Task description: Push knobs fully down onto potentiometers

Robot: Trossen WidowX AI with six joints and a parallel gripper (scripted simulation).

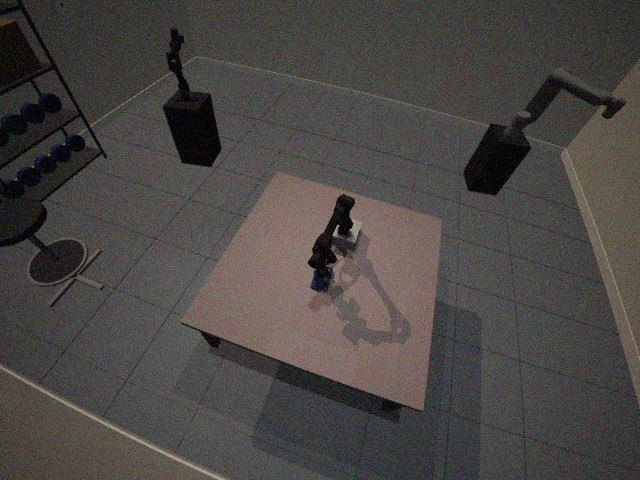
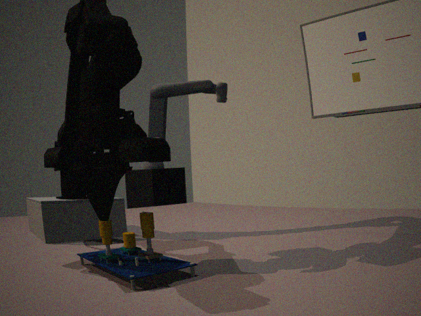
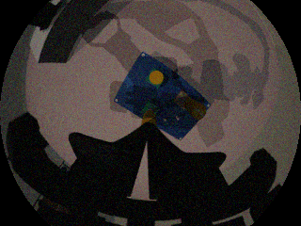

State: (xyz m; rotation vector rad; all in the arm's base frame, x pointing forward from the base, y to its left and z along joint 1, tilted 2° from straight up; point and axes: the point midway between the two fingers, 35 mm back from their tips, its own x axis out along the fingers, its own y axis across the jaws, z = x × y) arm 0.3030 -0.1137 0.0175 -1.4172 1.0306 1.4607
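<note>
The green potentiometer is 3 cm below my gripper tip. Also, from my gripper tip: knob 4 cm to the left, 4 cm ahead.
</note>
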